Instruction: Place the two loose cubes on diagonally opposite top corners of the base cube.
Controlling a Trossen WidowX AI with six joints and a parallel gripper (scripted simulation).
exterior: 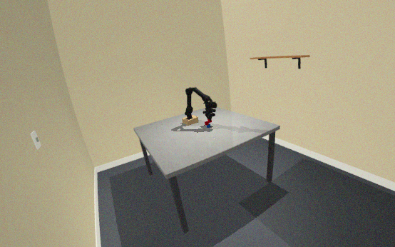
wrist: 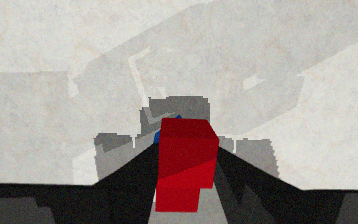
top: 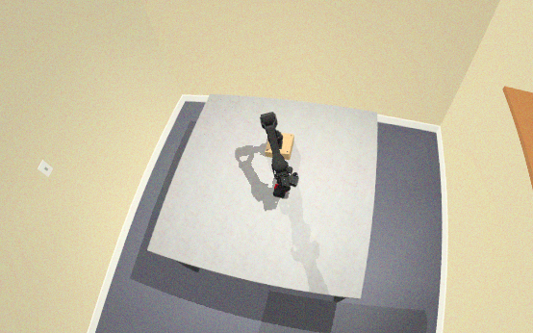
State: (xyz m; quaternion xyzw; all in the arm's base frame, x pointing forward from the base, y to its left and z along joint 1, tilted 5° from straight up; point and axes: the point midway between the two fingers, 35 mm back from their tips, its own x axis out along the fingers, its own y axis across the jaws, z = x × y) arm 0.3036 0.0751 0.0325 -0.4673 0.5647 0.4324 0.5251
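Right now my gripper tip is 4 cm to the left of the red cube, 2 cm above it and 1 cm past it. Also, from my gripper tip: blue cube: 5 cm below, 2 cm to the right, 1 cm behind.
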